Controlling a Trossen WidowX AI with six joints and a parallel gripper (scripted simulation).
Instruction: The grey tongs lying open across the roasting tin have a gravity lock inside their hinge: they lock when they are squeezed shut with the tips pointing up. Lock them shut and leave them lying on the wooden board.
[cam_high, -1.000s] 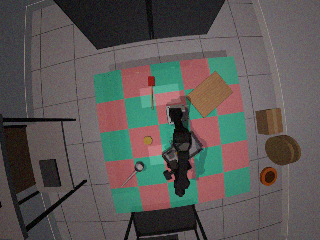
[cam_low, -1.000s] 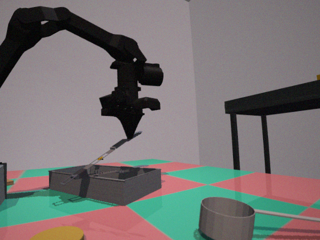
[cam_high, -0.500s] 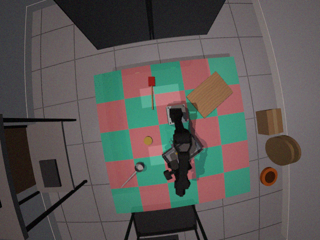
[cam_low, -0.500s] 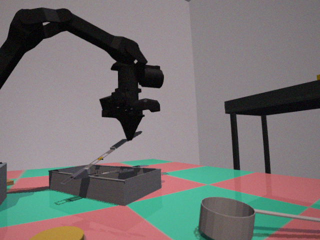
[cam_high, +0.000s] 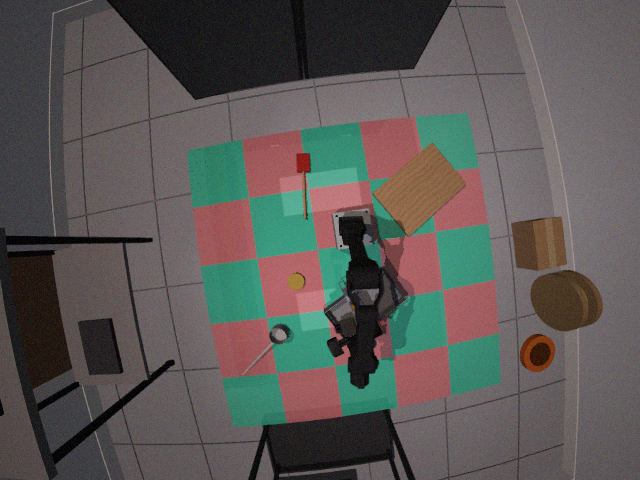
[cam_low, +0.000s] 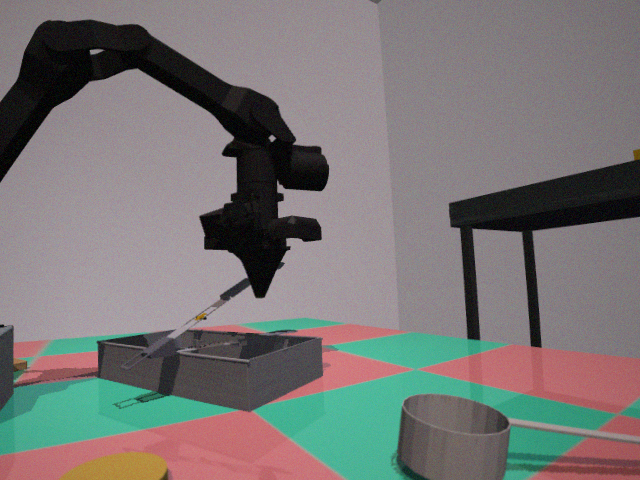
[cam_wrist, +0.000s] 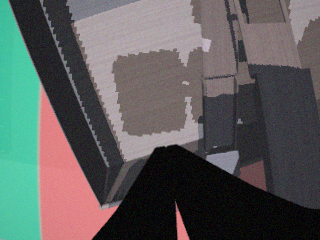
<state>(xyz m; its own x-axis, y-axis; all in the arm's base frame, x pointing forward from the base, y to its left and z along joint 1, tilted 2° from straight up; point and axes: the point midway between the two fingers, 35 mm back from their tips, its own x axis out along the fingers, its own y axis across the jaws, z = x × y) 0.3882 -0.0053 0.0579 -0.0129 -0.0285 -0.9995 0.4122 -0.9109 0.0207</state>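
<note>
My gripper tip is now 8 cm past the yellow lock piece, 2 cm above it and 1 cm to the right of it. Round my gripper tip: wooden board: 55 cm behind, 34 cm to the left, 11 cm below; yellow disc: 21 cm to the right, 17 cm behind, 11 cm below; grey roasting tin: 9 cm below, 7 cm to the left, 6 cm behind.
</note>
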